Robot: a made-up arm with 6 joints.
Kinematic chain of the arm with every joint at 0, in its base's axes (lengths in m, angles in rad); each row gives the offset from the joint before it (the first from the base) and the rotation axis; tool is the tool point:
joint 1: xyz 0 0 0.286 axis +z
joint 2: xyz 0 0 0 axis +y
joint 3: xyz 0 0 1.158 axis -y
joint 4: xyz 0 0 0 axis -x
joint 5: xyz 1.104 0 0 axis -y
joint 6: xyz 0 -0.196 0 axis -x
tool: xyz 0 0 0
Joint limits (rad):
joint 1: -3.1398..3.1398
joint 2: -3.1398..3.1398
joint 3: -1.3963..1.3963
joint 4: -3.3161..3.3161
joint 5: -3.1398..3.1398
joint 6: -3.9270..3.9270
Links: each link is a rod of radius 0.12 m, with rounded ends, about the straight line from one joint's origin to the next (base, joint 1, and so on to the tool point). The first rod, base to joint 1, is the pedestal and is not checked.
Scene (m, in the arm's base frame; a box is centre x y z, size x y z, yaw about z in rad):
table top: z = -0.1
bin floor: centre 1.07 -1.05 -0.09 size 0.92 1 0.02 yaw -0.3
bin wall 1: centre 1.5 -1.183 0.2 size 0.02 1 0.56 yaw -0.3
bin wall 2: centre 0.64 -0.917 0.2 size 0.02 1 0.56 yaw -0.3
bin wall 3: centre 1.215 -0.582 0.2 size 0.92 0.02 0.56 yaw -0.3
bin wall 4: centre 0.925 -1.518 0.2 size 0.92 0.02 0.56 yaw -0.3
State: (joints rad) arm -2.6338 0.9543 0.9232 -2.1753 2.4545 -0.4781
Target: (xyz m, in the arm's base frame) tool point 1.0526 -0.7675 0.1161
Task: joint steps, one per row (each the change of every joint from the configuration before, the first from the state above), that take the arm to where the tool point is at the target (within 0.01 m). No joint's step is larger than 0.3 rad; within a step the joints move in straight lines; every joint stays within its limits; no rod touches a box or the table.
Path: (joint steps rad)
1: 0.2972 -0.1047 -0.1223 -0.0495 -0.0152 0.0228
2: 0.2971 -0.1046 -0.1223 -0.0496 -0.0152 0.0227
3: 0.2972 -0.1047 -0.1223 -0.0495 -0.0151 0.0228
4: 0.2971 -0.1046 -0.1222 -0.0495 -0.0152 0.0228
5: 0.2972 -0.1047 -0.1223 -0.0496 -0.0152 0.0227
6: 0.2107 0.1698 -0.2606 0.0786 0.0380 -0.0569
7: 0.2108 0.1699 -0.2605 0.0785 0.0379 -0.0569

